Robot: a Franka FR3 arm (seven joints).
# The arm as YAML. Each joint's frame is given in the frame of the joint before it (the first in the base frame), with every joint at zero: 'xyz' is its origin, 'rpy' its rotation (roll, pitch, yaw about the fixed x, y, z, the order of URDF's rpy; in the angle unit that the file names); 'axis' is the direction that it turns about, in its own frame. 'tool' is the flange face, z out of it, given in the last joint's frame.
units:
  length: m
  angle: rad
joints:
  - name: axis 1
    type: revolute
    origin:
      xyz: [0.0, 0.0, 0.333]
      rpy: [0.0, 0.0, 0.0]
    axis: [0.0, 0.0, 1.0]
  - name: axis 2
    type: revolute
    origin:
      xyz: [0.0, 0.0, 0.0]
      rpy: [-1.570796, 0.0, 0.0]
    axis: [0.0, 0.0, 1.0]
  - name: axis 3
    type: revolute
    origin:
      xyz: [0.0, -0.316, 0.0]
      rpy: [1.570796, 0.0, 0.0]
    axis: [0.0, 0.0, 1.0]
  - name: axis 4
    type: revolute
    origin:
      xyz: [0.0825, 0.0, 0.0]
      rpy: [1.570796, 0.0, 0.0]
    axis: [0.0, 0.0, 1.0]
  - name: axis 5
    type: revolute
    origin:
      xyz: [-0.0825, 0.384, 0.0]
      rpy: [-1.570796, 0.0, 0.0]
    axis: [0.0, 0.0, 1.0]
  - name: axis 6
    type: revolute
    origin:
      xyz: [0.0, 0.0, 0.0]
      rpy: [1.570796, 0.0, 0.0]
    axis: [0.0, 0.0, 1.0]
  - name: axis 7
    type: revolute
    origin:
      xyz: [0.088, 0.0, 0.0]
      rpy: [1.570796, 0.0, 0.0]
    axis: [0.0, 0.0, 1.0]
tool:
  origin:
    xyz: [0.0, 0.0, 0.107]
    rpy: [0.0, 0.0, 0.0]
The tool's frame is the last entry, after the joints.
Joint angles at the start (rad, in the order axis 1, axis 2, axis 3, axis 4, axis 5, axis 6, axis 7):
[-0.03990, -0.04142, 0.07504, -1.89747, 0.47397, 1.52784, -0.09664]
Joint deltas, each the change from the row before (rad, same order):
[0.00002, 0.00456, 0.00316, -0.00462, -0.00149, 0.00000, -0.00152]
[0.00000, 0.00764, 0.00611, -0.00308, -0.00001, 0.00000, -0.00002]
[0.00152, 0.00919, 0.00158, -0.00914, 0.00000, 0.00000, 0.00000]
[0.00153, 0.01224, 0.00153, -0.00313, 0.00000, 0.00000, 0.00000]
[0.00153, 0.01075, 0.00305, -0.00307, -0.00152, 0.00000, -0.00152]
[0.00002, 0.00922, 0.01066, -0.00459, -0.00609, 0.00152, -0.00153]
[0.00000, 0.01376, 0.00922, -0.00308, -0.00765, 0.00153, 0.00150]
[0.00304, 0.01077, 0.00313, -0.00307, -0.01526, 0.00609, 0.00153]
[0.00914, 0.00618, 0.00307, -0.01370, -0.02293, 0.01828, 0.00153]
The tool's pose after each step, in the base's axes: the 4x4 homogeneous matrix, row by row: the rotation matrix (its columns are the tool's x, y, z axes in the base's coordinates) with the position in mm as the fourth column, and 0 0 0 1 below. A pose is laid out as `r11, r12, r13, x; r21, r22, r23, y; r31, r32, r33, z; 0, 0, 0, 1`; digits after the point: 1 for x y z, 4 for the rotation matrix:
0.9486, -0.0050, -0.3164, 511.1; 0.1423, -0.8864, 0.4405, 70.5; -0.2827, -0.4629, -0.8401, 500.6; 0, 0, 0, 1
0.9446, -0.0045, -0.3281, 511.4; 0.1481, -0.8865, 0.4385, 73.5; -0.2928, -0.4628, -0.8367, 495.4; 0, 0, 0, 1
0.9386, -0.0102, -0.3447, 511.2; 0.1510, -0.8865, 0.4374, 75.0; -0.3101, -0.4626, -0.8306, 486.7; 0, 0, 0, 1
0.9333, -0.0146, -0.3588, 512.2; 0.1539, -0.8864, 0.4365, 76.5; -0.3244, -0.4626, -0.8251, 479.1; 0, 0, 0, 1
0.9280, -0.0151, -0.3723, 512.9; 0.1596, -0.8868, 0.4337, 78.6; -0.3367, -0.4619, -0.8206, 472.2; 0, 0, 0, 1
0.9219, -0.0084, -0.3874, 512.6; 0.1703, -0.8893, 0.4243, 83.3; -0.3481, -0.4572, -0.8184, 465.3; 0, 0, 0, 1
0.9146, -0.0064, -0.4044, 513.1; 0.1770, -0.8928, 0.4143, 87.1; -0.3637, -0.4504, -0.8154, 456.7; 0, 0, 0, 1
0.9102, -0.0024, -0.4141, 513.9; 0.1790, -0.8995, 0.3986, 88.5; -0.3734, -0.4369, -0.8183, 449.4; 0, 0, 0, 1
0.9072, 0.0086, -0.4206, 513.0; 0.1817, -0.9097, 0.3734, 91.8; -0.3794, -0.4151, -0.8269, 440.0; 0, 0, 0, 1

